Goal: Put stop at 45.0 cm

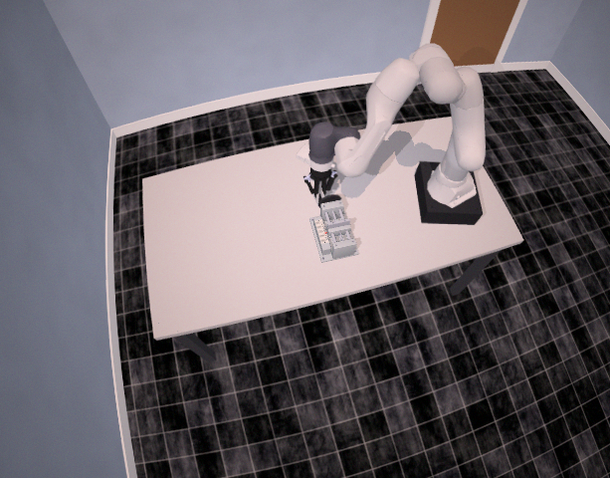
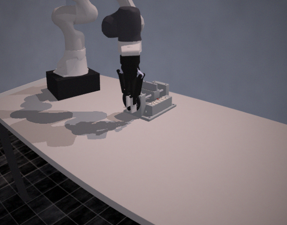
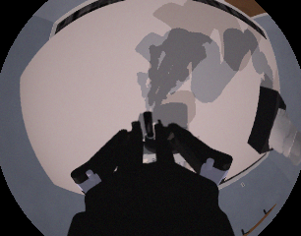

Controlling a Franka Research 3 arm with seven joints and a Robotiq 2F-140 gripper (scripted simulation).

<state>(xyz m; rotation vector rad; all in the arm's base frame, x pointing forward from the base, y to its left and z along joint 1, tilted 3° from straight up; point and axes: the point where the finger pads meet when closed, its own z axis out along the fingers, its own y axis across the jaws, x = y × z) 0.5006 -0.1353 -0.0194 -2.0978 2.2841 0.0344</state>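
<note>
Now: hand 1 cm past the black handwheel, 2 cm to the right of it and 1 cm above it. The rest, counted from my hand: grey stop fixture: 1 cm behind, 16 cm to the left, 1 cm above.
</note>
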